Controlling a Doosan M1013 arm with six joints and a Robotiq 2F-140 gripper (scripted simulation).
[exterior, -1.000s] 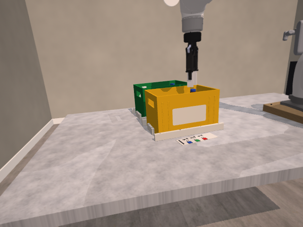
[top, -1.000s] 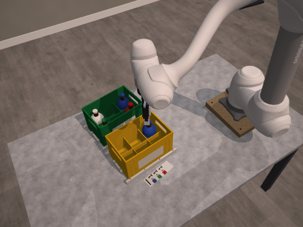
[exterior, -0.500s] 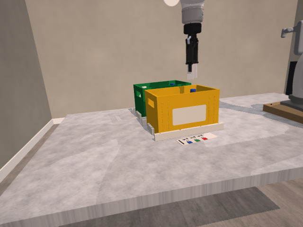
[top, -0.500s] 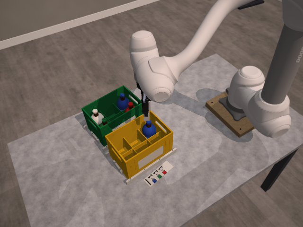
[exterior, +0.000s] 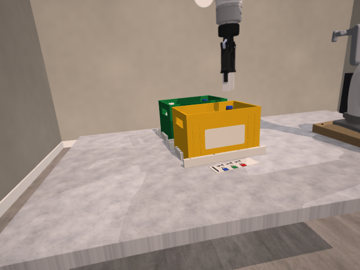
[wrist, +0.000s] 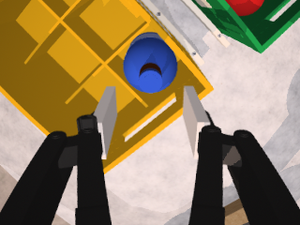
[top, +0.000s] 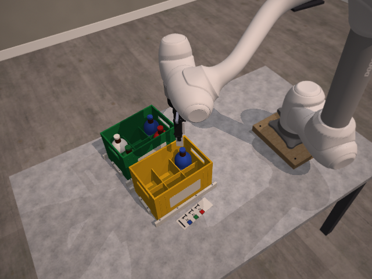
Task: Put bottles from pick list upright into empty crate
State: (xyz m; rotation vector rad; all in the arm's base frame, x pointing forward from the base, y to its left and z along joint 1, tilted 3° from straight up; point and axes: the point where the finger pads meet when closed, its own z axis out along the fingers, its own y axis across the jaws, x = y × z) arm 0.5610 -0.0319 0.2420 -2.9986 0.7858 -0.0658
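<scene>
My gripper is now 200 mm short of the green bottle, 110 mm to the left of it and 170 mm above it. Round my hand: yellow crate: 70 mm ahead, 60 mm to the left, 170 mm below; blue bottle: 170 mm below; red-capped bottle: 30 mm ahead, 150 mm to the right, 170 mm below.
</scene>
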